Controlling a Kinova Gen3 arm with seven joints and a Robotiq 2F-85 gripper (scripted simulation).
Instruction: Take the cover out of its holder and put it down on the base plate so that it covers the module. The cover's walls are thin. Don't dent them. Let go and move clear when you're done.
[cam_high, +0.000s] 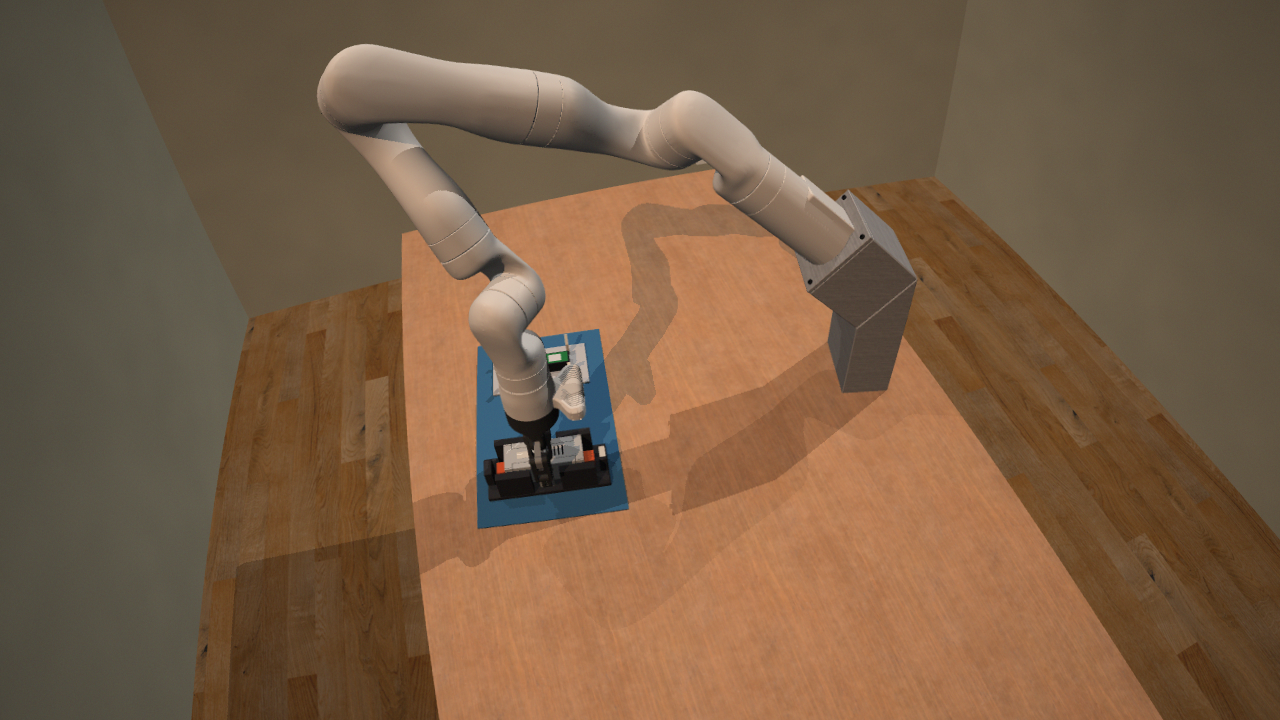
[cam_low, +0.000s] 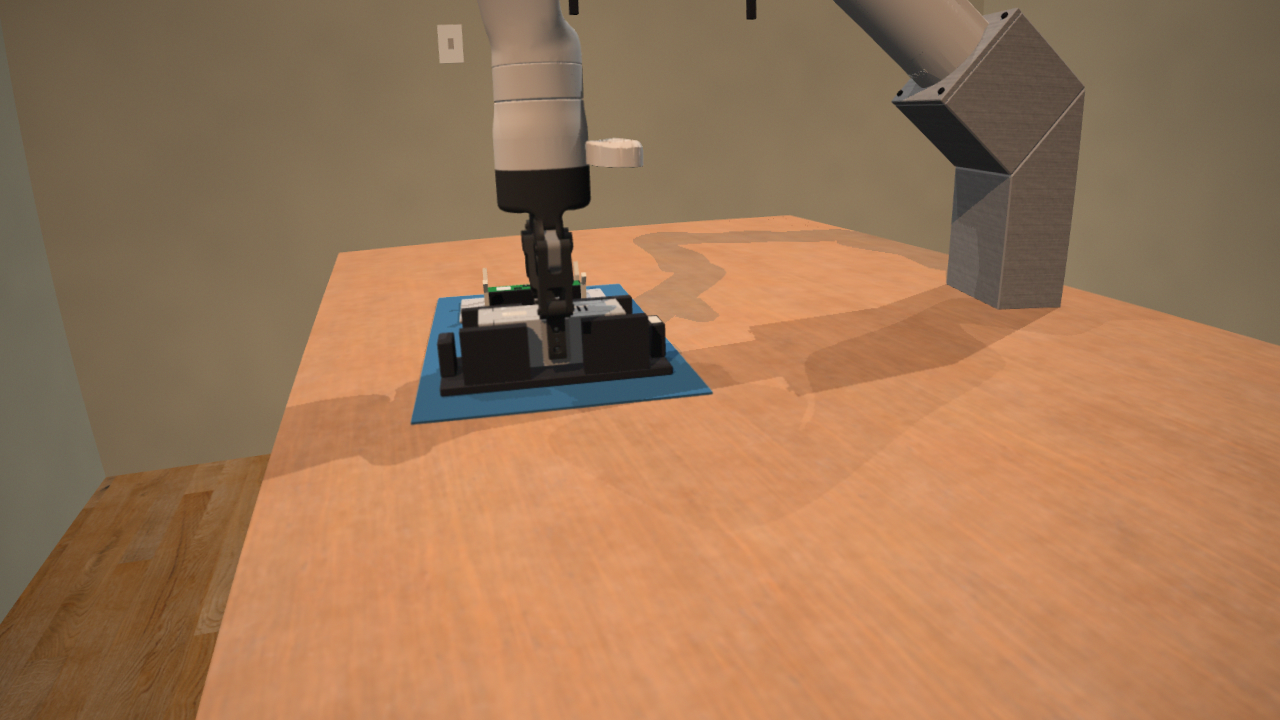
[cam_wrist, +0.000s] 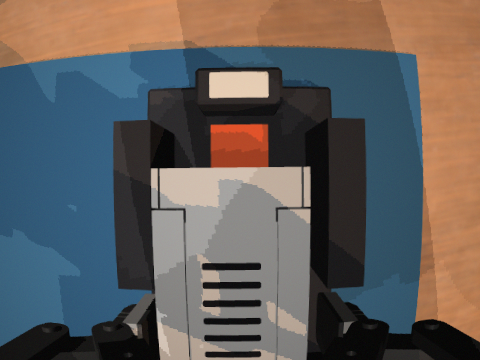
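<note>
Right now my hand is right at the light grey cover.
</note>
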